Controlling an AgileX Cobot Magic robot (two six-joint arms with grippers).
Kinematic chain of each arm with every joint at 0, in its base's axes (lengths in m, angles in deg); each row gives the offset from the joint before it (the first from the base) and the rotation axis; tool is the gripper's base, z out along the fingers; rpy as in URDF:
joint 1: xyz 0 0 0.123 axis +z
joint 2: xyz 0 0 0 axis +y
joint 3: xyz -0.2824 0 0.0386 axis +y
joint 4: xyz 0.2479 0 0.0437 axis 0.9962 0 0.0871
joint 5: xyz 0 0 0 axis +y
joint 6: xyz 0.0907 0 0.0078 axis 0.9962 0 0.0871
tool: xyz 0 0 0 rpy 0 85 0
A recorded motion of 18 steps. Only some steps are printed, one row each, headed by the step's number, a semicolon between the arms.
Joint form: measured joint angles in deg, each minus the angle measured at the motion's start. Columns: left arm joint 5, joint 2, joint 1, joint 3, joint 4, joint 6; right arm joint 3, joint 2, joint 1, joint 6, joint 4, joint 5.
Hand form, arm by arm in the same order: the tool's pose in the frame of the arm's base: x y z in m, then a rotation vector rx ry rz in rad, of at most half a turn. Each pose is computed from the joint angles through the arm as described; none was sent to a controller.
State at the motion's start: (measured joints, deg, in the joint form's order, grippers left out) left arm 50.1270 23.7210 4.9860 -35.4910 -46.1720 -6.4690; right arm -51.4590 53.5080 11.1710 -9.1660 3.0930 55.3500
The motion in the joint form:
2: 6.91 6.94 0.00 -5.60 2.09 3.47; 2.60 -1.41 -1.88 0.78 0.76 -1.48
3: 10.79 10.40 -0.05 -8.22 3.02 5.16; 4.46 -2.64 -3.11 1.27 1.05 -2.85
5: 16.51 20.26 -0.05 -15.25 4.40 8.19; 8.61 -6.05 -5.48 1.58 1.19 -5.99
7: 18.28 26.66 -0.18 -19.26 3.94 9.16; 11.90 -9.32 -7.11 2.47 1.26 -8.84
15: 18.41 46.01 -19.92 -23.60 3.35 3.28; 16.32 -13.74 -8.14 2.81 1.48 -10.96
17: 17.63 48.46 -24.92 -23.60 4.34 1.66; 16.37 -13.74 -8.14 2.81 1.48 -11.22
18: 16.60 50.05 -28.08 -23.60 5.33 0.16; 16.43 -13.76 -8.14 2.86 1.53 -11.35
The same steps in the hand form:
2: 0.0792 -0.0465 0.3483 -0.2952 2.1372 -0.9274; 0.1598 0.0312 0.3274 -0.3552 2.4540 0.0910
3: 0.0867 -0.0472 0.3527 -0.2410 2.2183 -0.9129; 0.1564 0.0274 0.3223 -0.3131 2.4463 0.0911
5: 0.1169 -0.0458 0.3657 -0.1618 2.3585 -0.8956; 0.1465 0.0198 0.3122 -0.2471 2.4110 0.0758
7: 0.1409 -0.0453 0.3712 -0.1480 2.4181 -0.9185; 0.1373 0.0148 0.3055 -0.1869 2.3668 0.0685
15: 0.1948 -0.1116 0.3333 0.0278 2.7852 -1.1148; 0.1232 0.0116 0.2937 -0.1523 2.3319 0.0648
17: 0.1941 -0.1302 0.3231 0.0901 2.8558 -1.1077; 0.1234 0.0116 0.2937 -0.1518 2.3283 0.0645
18: 0.1935 -0.1420 0.3160 0.1174 2.8964 -1.0897; 0.1235 0.0116 0.2936 -0.1501 2.3268 0.0658

